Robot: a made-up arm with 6 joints.
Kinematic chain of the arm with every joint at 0, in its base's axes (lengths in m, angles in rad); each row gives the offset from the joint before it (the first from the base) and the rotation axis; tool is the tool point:
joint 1: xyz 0 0 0.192 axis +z
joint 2: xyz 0 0 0 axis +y
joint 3: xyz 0 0 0.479 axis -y
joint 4: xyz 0 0 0 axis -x
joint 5: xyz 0.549 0 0 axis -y
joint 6: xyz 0 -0.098 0 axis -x
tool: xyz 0 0 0
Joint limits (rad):
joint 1: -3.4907..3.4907
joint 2: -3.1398..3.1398
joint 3: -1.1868..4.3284
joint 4: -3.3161..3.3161
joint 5: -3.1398..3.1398
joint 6: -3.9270..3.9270
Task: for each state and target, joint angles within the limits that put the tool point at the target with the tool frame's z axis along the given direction. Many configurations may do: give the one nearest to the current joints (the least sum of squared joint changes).
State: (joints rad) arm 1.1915 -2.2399 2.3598 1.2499 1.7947 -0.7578
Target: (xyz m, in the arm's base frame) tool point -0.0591 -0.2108 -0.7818 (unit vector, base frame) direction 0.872 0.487 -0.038
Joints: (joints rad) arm 1.0650 -2.6346 1.9611 1.0301 1.8211 -1.5077
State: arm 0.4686 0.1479 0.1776 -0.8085 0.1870 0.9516
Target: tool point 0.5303 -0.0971 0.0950 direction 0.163 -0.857 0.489
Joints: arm -0.1456 0.6078 -0.2937 -1.3743 0.2226 0.3643
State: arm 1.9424 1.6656 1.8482 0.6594 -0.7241 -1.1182
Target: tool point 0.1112 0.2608 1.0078 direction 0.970 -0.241 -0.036
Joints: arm 1.5140 0.9460 2.7067 0.1905 -0.7239 -1.5713
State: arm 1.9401 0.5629 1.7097 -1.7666 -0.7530 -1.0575
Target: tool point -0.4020 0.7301 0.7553 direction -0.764 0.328 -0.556
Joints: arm 1.9891 0.7204 1.2197 -2.3772 -1.0020 -1.2454
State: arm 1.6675 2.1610 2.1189 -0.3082 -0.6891 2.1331
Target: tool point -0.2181 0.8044 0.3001 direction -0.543 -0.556 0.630
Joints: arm 1.9370 2.1174 2.9127 -0.5338 -0.7909 1.2527
